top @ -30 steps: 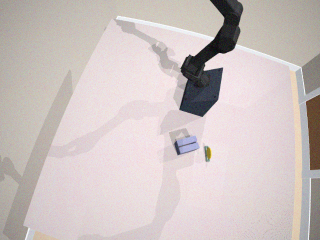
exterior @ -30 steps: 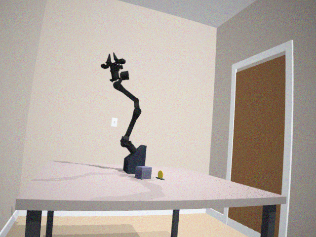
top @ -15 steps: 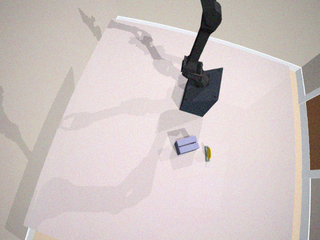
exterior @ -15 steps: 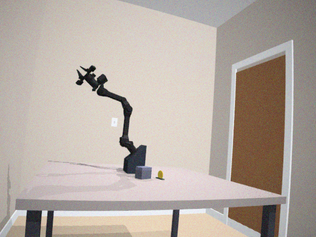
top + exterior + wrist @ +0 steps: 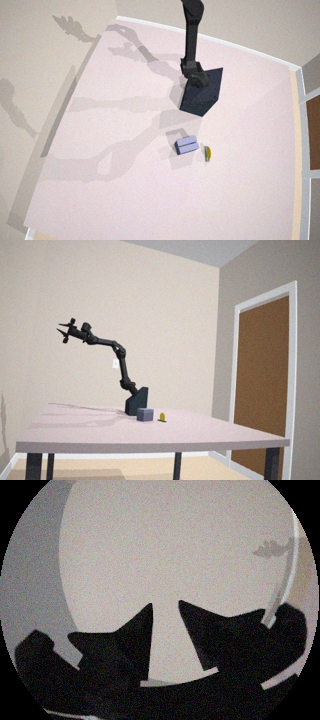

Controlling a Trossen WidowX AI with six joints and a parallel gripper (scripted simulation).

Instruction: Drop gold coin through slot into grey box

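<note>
My gripper tip is now 31 cm short of the gold coin, 73 cm to the right of it and 56 cm above it.
</note>
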